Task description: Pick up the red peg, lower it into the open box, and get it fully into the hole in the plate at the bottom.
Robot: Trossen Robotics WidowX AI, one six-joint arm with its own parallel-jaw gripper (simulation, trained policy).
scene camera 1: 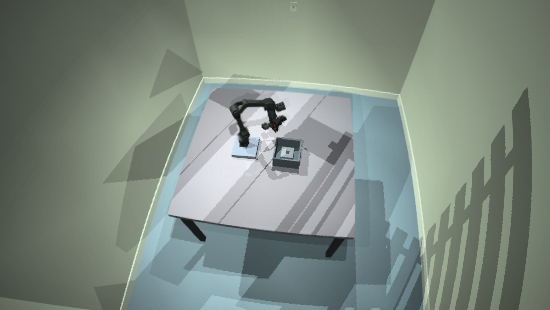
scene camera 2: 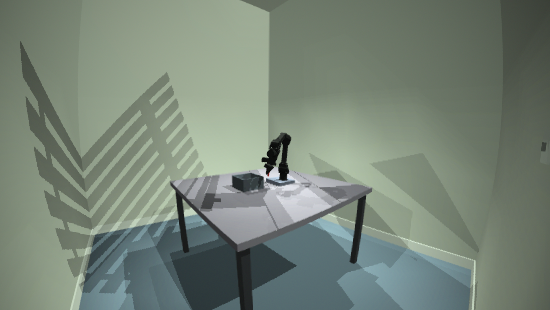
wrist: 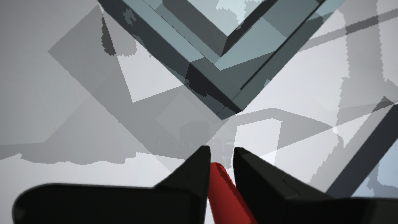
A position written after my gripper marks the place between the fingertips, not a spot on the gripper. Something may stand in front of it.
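Box (wrist: 227, 85) visible. My gripper (wrist: 221, 154) visible too.
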